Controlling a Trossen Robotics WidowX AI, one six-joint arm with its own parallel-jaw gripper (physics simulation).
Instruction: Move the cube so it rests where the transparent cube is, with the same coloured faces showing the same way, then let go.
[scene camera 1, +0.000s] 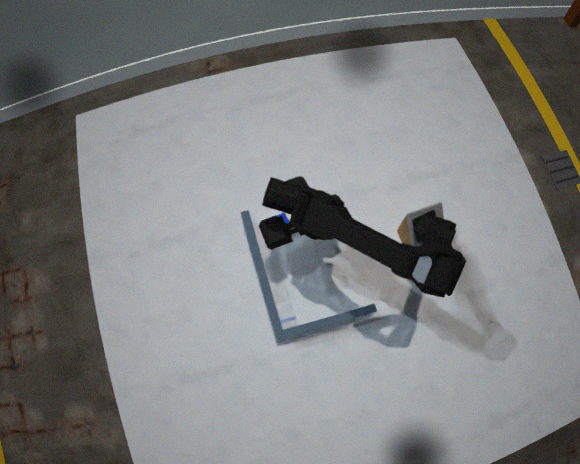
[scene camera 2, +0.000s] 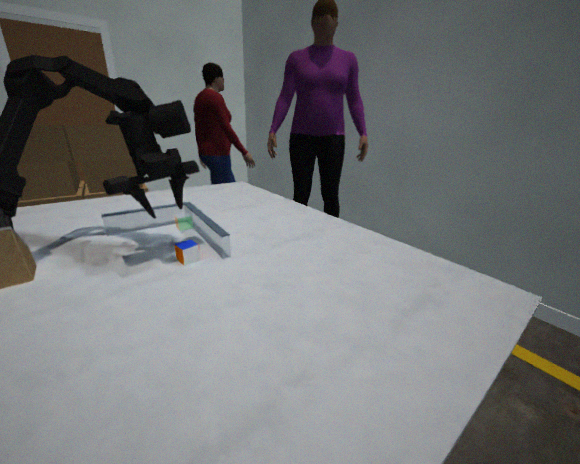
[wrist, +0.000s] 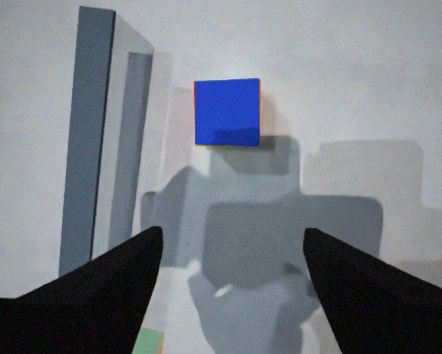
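Seen in the pictures: gripper, fingertip midpoint: (scene camera 1: 295, 231) (scene camera 2: 168, 213) (wrist: 233, 237); arm's base, link origin: (scene camera 1: 425, 225).
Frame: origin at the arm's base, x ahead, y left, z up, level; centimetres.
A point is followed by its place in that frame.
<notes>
The solid cube (scene camera 1: 283, 218) {x 30.2, y -16.9, z -4.5 cm} (scene camera 2: 187, 251) {x 30.5, y -18.3, z -5.3 cm} (wrist: 227, 111) {x 31.2, y -16.4, z -4.5 cm} stands on the table, blue face up, with an orange side and a white side in scene camera 2. In the wrist view, thin edges show red left, orange right and yellow near. The transparent cube (scene camera 1: 286, 309) {x 38.7, y 3.9, z -4.5 cm} (scene camera 2: 184, 223) {x 38.3, y 2.0, z -6.4 cm} (wrist: 149, 341) {x 37.5, y 2.1, z -7.1 cm} stands inside the corner of the L-shaped wall; its top looks green, with orange on one side, and a blue edge shows in scene camera 1. My gripper (scene camera 2: 167, 212) {x 30.2, y -10.8, z 1.7 cm} (wrist: 233, 237) {x 30.2, y -10.8, z 1.7 cm} is open and empty, above the table and apart from the solid cube. In scene camera 1 the arm hides its fingertips and most of the solid cube.
A low L-shaped wall (scene camera 1: 260, 270) {x 40.6, y -6.6, z -2.5 cm} (scene camera 2: 210, 222) {x 39.7, y -12.0, z -2.5 cm} (wrist: 85, 140) {x 39.3, y -14.5, z -2.5 cm} has its long side beside both cubes and its short side near the transparent cube. The arm's brown base block (scene camera 1: 404, 231) {x 4.5, y -1.7, z -3.3 cm} (scene camera 2: 14, 260) {x 2.9, y -3.9, z -3.4 cm} stands on the white table (scene camera 1: 190, 400) {x 68.7, y 15.3, z -8.5 cm} (scene camera 2: 300, 375) {x 28.8, y -54.4, z -8.5 cm}. Two people stand beyond the table.
</notes>
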